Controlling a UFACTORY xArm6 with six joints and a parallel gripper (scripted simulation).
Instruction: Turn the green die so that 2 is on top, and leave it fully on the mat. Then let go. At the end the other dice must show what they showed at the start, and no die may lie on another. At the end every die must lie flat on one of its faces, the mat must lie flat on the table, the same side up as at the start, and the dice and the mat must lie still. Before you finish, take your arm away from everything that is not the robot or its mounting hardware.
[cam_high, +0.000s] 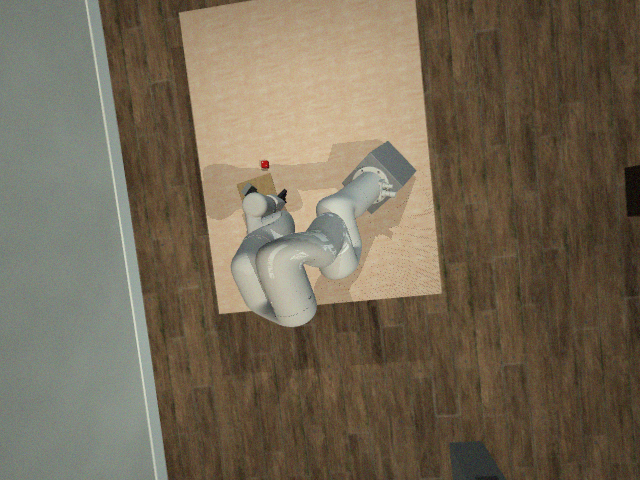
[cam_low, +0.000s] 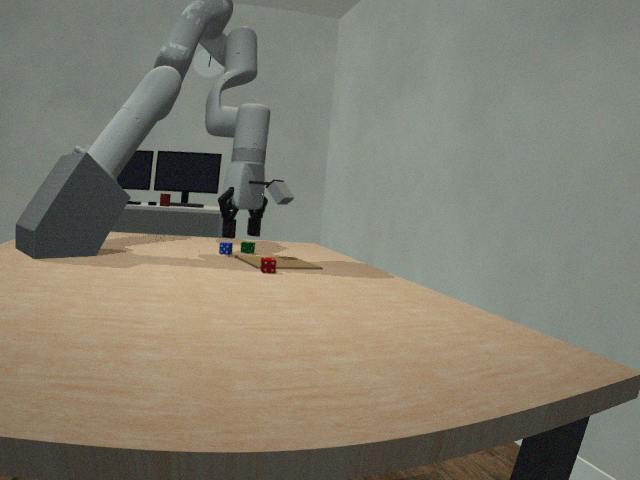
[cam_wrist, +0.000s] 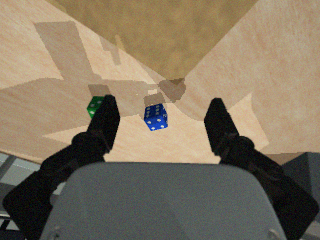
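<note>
My hand is 40 mm past the blue die, 30 mm to the right of it and 40 mm above it. Round my hand: tan mat (80 mm ahead, 40 mm to the right, 50 mm below); red die (80 mm ahead, 160 mm to the right, 40 mm below); green die (10 mm ahead, 80 mm to the left, 40 mm below).
</note>
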